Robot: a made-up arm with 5 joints.
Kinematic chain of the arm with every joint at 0, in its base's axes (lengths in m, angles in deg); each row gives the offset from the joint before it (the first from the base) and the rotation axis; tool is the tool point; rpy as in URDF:
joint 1: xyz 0.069 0 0.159 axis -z
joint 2: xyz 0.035 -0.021 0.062 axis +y
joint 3: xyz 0.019 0 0.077 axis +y
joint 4: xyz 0.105 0 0.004 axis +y
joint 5: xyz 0.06 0.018 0 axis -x
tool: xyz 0 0 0 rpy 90 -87.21 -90
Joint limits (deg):
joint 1: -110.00..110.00
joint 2: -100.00..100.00
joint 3: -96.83..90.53
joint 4: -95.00..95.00
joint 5: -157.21..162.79
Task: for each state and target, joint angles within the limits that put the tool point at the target. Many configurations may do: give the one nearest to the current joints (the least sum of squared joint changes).
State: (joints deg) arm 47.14 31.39 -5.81 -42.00 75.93
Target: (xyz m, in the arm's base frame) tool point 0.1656 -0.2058 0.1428
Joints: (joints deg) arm 64.10 55.40 0.51 -34.84 75.93
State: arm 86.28 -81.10 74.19 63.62 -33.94
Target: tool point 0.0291 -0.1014 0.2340
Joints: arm 109.90 -78.48 69.03 54.13 -33.94
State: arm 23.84 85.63 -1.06 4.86 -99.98
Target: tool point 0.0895 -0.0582 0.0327
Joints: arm 67.81 98.73 6.49 7.19 -99.98
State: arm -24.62 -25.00 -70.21 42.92 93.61
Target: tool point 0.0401 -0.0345 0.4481
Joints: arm -46.23 -35.25 -79.94 22.64 93.61
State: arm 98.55 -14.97 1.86 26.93 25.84
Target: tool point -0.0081 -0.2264 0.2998
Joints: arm 108.09 16.68 -22.65 10.18 25.84
